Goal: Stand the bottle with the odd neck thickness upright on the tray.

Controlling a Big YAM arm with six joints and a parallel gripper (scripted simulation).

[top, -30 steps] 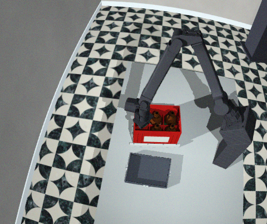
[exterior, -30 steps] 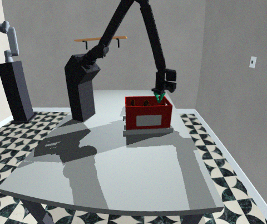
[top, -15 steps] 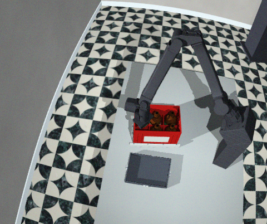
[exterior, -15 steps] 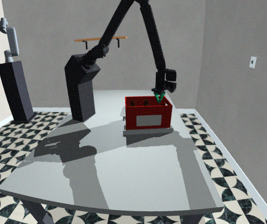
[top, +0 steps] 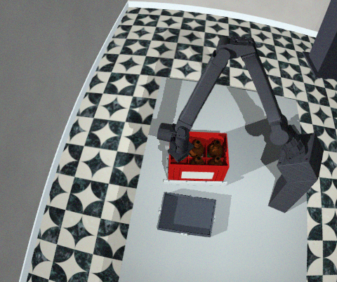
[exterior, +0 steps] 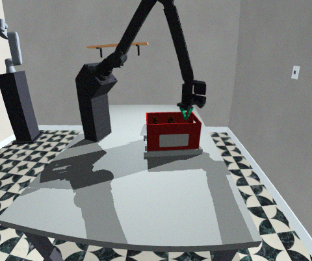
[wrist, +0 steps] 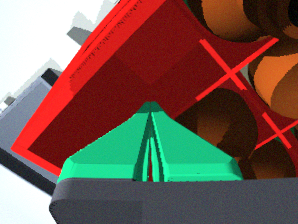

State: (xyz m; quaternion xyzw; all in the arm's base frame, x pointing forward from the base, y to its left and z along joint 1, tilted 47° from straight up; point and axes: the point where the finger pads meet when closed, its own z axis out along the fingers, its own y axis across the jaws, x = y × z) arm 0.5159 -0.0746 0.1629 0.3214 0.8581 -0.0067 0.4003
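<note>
Now: the crate 90 mm behind my hand, 40 mm to the right of it and 70 mm below it. The rest, counted from my hand: dark grey tray: 30 mm behind, 230 mm to the left, 140 mm below; glass bottle: 90 mm behind, 80 mm to the right, 60 mm below.
</note>
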